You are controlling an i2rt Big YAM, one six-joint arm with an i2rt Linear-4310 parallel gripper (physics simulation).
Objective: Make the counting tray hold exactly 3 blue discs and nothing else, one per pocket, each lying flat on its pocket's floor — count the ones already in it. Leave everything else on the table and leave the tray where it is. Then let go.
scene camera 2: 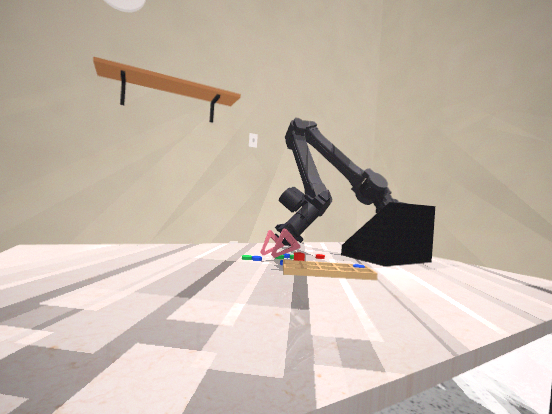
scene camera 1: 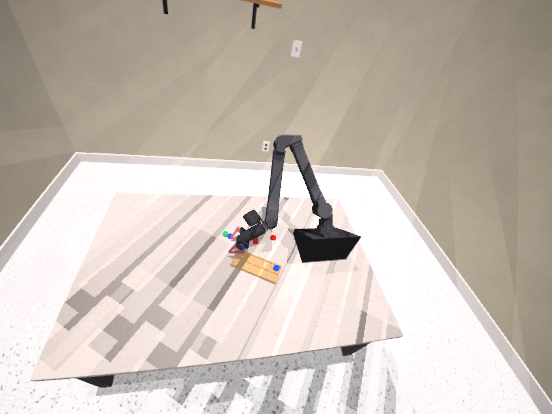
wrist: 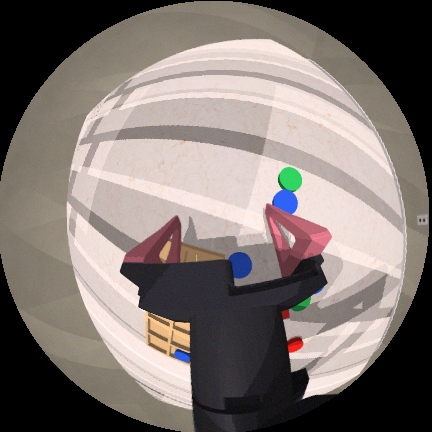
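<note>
The wooden counting tray [scene camera 1: 242, 260] [scene camera 2: 325, 272] [wrist: 160, 330] has one blue disc [scene camera 1: 276, 268] [scene camera 2: 359, 266] [wrist: 182, 355] in an end pocket on the arm-base side; whether it lies fully flat is too small to tell. My gripper [scene camera 1: 231, 244] [scene camera 2: 269, 255] [wrist: 222, 213] is open and empty, low over the table beyond the tray's far end. A second blue disc [scene camera 1: 243, 247] [scene camera 2: 281, 262] [wrist: 240, 265] lies beside the tray, under the palm. A third blue disc [scene camera 1: 230, 236] [scene camera 2: 257, 258] [wrist: 285, 202] lies past the right finger in the wrist view. Arm parts hide some pockets there.
A green disc [scene camera 1: 225, 233] [scene camera 2: 246, 257] [wrist: 290, 179] lies next to the third blue disc. Another green disc [wrist: 301, 302], another blue disc [scene camera 2: 287, 255] [wrist: 319, 289], a red block [scene camera 1: 255, 241] [scene camera 2: 299, 256] and a red disc [scene camera 1: 273, 237] [scene camera 2: 320, 256] [wrist: 295, 344] lie behind the tray.
</note>
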